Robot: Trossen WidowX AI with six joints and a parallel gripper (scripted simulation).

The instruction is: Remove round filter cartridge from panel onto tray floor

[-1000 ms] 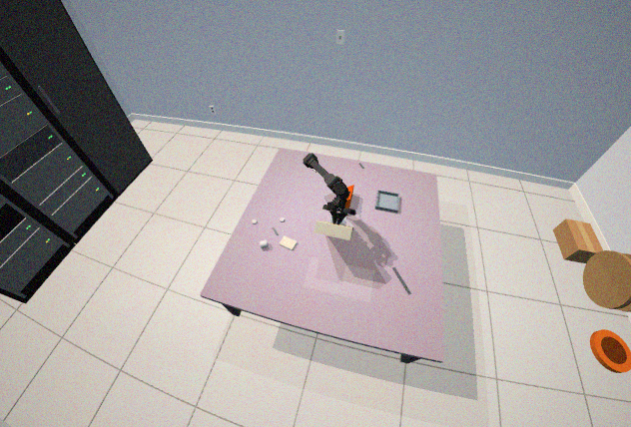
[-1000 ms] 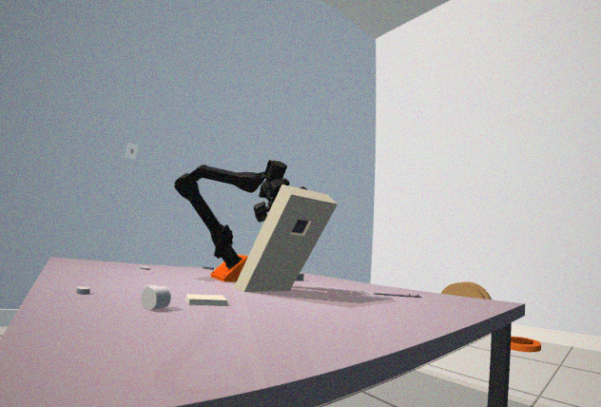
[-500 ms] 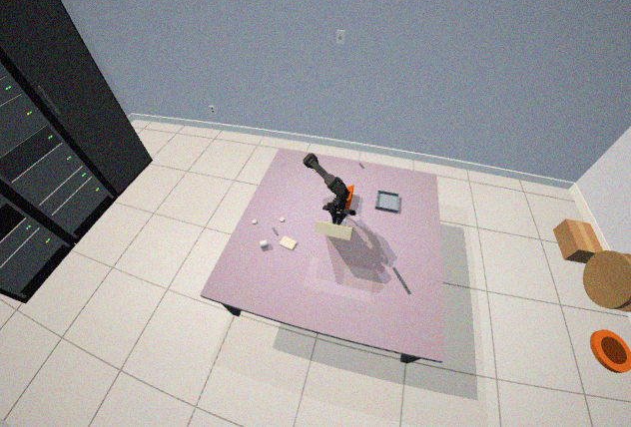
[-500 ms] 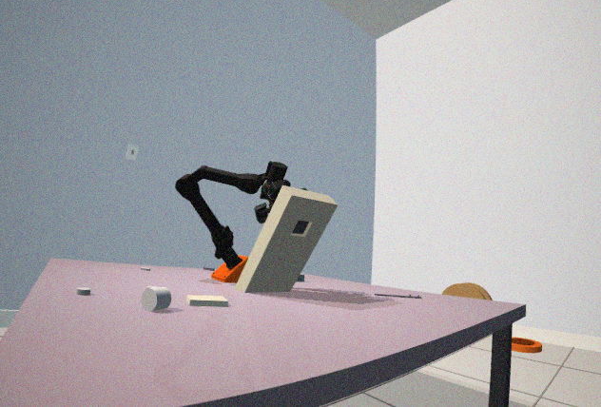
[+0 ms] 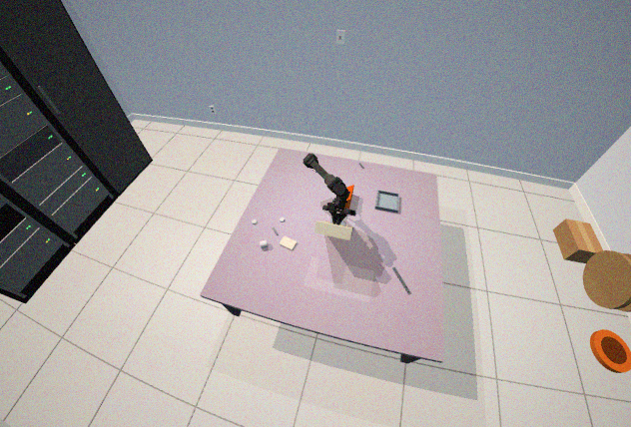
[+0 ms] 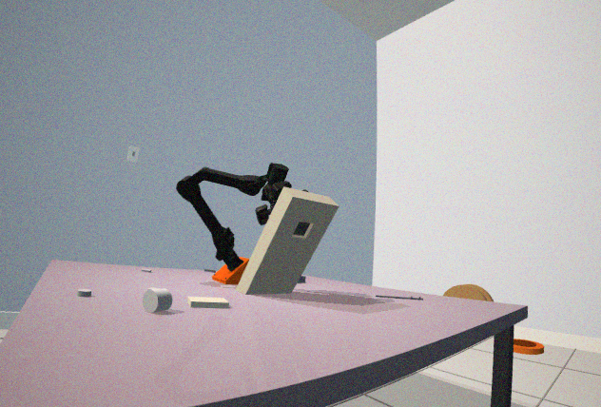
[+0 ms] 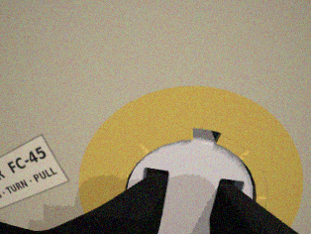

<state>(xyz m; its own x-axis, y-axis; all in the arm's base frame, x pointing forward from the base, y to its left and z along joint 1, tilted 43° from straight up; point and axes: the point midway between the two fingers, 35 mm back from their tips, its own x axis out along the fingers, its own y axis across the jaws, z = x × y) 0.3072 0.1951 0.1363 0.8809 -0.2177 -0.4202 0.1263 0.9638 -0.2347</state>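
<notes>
Right now the grey round filter cartridge is 1 cm below my gripper tip and 1 cm ahead of it. Round my gripper tip: grey tray (47 cm behind, 23 cm below, 21 cm to the left); then flat beige block (27 cm to the right, 23 cm below, 8 cm ahead); then beige service panel (8 cm below, 4 cm behind, 1 cm to the right).
</notes>
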